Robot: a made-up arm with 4 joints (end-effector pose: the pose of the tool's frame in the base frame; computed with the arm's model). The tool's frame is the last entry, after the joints.
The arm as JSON. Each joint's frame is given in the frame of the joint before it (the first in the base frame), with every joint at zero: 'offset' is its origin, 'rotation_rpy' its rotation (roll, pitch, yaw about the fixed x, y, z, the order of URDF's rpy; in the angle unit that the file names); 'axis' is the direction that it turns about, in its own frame. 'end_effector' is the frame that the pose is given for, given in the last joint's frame.
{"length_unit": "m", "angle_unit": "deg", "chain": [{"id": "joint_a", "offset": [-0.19, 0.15, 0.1], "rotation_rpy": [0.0, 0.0, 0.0], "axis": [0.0, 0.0, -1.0]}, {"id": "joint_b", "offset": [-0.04, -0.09, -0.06], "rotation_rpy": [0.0, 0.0, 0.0], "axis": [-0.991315, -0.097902, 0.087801]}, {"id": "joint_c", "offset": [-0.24, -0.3, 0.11], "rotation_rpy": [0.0, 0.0, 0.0], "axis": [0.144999, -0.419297, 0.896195]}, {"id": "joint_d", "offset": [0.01, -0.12, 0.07], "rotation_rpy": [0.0, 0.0, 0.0], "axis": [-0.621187, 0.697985, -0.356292]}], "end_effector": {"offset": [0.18, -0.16, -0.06], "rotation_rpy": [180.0, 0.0, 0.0]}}
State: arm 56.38 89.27 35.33 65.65
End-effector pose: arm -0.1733 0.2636 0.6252 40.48 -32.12 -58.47
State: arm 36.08 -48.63 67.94 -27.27
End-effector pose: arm -0.4703 -0.2117 0.0363 -97.44 -25.31 -93.08
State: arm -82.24 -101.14 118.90 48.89
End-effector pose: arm 0.1890 0.0347 -0.1982 -58.63 -59.77 -20.06
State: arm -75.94 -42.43 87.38 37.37
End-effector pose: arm 0.2827 0.0631 0.0390 -70.46 -118.31 -24.93
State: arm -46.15 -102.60 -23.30 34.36
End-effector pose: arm -0.4031 -0.2123 -0.5683 -88.07 -42.04 99.87
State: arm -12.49 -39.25 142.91 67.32
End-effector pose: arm -0.1799 -0.3126 0.2604 -116.40 -75.91 -105.11
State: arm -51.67 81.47 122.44 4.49
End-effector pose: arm -0.4751 0.1381 0.1990 -5.12 140.49 -7.57
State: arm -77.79 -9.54 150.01 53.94
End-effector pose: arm 0.0388 -0.0509 0.4174 -7.61 -128.65 -76.92
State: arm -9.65 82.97 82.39 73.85
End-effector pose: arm -0.2146 0.2868 0.4683 42.36 37.18 8.37
